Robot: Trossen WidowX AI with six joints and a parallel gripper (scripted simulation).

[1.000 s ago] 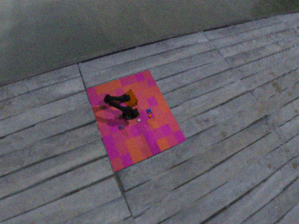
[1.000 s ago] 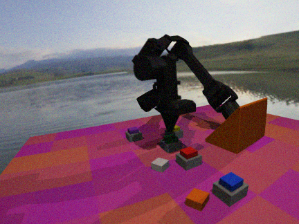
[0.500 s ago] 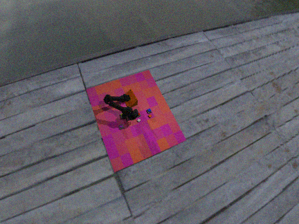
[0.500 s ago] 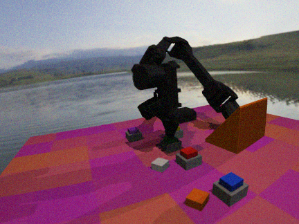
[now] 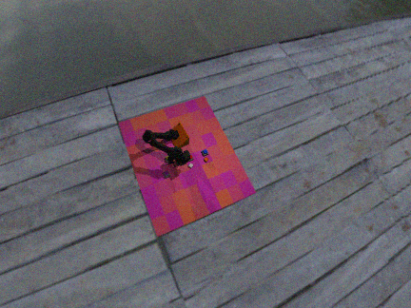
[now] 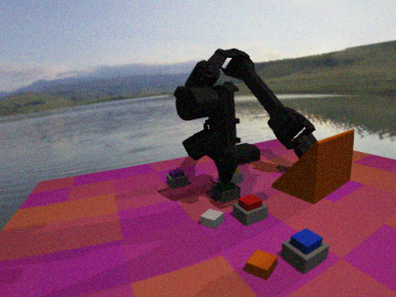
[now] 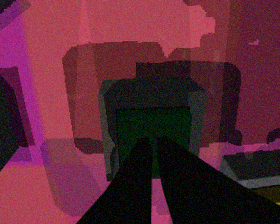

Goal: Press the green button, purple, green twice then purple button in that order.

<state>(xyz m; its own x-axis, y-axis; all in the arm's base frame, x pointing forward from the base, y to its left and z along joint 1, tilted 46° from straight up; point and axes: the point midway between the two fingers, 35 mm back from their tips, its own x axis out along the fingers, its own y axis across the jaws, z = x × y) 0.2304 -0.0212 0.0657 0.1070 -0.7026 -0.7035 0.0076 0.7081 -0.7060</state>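
My gripper tip is 1 cm above the green button. From my gripper tip the other things lie so: red button: 1 cm ahead, 10 cm to the left; grey block: 8 cm ahead, 8 cm to the left, 2 cm below; yellow button: 6 cm behind, 8 cm to the right.
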